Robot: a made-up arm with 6 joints. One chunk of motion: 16 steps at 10 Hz.
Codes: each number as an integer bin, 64 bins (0 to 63) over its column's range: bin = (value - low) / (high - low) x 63, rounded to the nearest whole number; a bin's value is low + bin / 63 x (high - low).
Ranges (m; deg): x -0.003..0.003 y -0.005..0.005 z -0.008..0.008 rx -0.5..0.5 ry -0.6..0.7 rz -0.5..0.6
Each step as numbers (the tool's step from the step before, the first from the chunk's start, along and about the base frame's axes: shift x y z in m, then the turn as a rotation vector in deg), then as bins.
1 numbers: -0.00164 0.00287 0.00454 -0.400 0.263 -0.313
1 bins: 14 50 49 6 42 11
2 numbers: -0.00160 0.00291 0.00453 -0.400 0.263 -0.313
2 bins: 15 50 49 6 42 11
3 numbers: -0.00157 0.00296 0.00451 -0.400 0.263 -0.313
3 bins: 15 50 49 6 42 11
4 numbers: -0.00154 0.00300 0.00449 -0.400 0.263 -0.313
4 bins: 15 50 49 6 42 11
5 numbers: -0.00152 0.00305 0.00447 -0.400 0.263 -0.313
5 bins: 16 51 49 6 42 11
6 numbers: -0.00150 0.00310 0.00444 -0.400 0.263 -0.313
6 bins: 16 51 49 6 42 11
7 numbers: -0.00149 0.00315 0.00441 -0.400 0.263 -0.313
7 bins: 16 51 49 6 42 11
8 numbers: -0.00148 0.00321 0.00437 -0.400 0.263 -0.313
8 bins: 16 52 49 6 42 11
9 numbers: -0.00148 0.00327 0.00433 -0.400 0.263 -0.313
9 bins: 16 52 49 6 42 11
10 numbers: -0.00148 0.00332 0.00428 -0.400 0.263 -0.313
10 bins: 16 52 48 6 42 11
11 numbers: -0.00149 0.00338 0.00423 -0.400 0.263 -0.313
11 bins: 16 53 48 6 42 11
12 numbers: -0.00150 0.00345 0.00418 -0.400 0.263 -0.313
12 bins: 16 53 48 6 42 11
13 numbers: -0.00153 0.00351 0.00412 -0.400 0.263 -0.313
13 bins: 15 54 48 6 42 11
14 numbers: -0.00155 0.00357 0.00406 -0.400 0.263 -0.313
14 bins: 15 54 47 6 42 11
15 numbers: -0.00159 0.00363 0.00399 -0.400 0.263 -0.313
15 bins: 15 54 47 6 42 11
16 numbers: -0.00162 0.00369 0.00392 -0.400 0.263 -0.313
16 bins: 14 55 47 6 42 11
